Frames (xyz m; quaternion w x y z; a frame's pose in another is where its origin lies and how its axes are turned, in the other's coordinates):
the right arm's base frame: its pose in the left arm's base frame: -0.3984 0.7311 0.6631 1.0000 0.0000 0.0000 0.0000
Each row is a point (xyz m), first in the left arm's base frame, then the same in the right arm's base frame.
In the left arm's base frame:
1: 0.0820 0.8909 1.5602
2: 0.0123 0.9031 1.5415
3: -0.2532 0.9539 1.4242
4: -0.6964 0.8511 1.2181
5: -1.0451 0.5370 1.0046
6: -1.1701 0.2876 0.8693
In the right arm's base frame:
1: 0.4804 0.1598 0.8971
2: 0.4107 0.1720 0.8784
3: 0.1452 0.2228 0.7611
4: -0.2980 0.1200 0.5550
5: -0.6467 -0.1941 0.3415
6: -0.7717 -0.4435 0.2062

